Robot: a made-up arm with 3 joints.
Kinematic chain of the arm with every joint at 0, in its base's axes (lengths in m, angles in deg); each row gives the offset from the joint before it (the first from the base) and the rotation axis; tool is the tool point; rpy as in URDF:
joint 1: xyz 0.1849 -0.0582 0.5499 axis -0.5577 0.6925 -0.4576
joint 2: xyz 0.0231 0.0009 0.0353 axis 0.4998 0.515 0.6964
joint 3: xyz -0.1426 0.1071 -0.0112 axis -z
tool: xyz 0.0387 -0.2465 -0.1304 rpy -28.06 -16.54 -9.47
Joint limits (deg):
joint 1: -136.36..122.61
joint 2: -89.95..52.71
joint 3: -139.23..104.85
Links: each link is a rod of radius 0.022 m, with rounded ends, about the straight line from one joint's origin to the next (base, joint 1, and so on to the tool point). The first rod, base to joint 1, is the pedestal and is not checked.
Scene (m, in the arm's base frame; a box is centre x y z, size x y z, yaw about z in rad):
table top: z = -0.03
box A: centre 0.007 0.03 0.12 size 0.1 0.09 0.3 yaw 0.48
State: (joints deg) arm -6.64 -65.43 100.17
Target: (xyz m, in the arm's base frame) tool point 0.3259 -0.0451 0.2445
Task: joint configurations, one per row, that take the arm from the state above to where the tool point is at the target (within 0.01 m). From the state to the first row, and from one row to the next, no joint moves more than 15 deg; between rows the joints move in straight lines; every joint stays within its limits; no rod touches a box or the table.
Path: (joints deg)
1: -10.38 -53.47 101.11
2: -14.13 -41.51 102.04
3: -17.87 -29.54 102.98
4: -21.62 -17.58 103.91
5: -25.36 -5.62 104.85
6: -38.59 1.73 98.31
7: -51.83 9.08 91.76
8: -65.06 16.43 85.22
9: -79.90 22.13 75.89
10: -94.74 27.83 66.56
11: -109.59 33.54 57.24

